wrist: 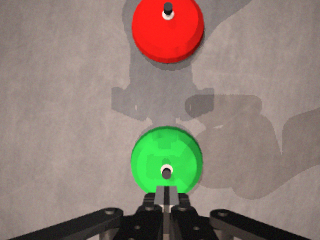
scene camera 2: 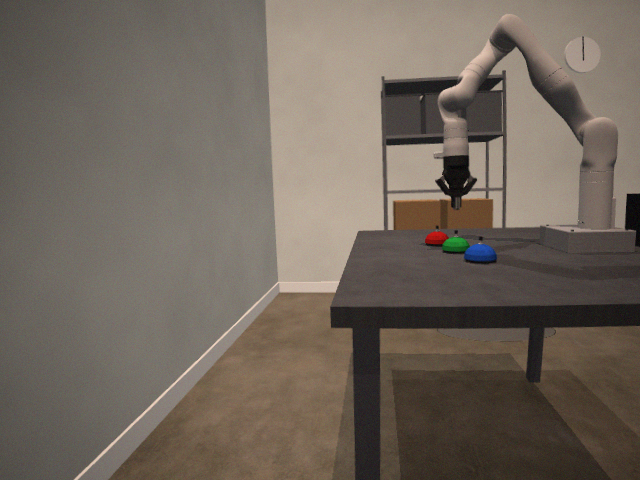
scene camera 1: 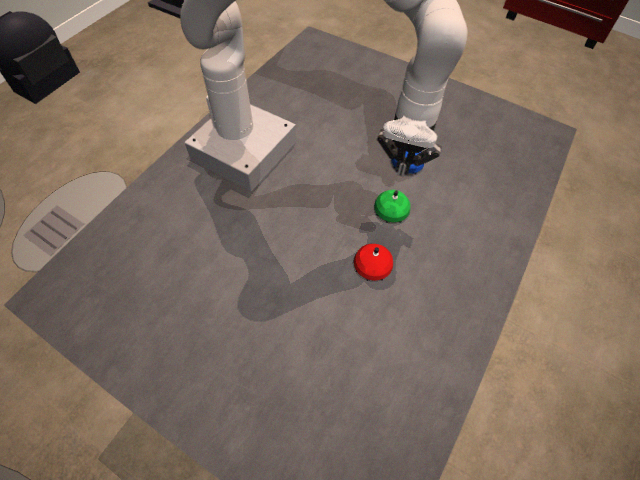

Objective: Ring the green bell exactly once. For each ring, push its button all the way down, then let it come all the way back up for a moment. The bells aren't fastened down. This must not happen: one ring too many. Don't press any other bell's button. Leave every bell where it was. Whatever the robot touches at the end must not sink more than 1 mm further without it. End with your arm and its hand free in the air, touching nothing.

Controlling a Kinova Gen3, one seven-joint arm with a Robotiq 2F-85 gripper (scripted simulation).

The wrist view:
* my gripper: 166, 199
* green bell: 161, 147
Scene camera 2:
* my gripper: 456, 209
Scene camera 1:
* my gripper: 401, 173
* red bell: 370, 266
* green bell: 390, 209
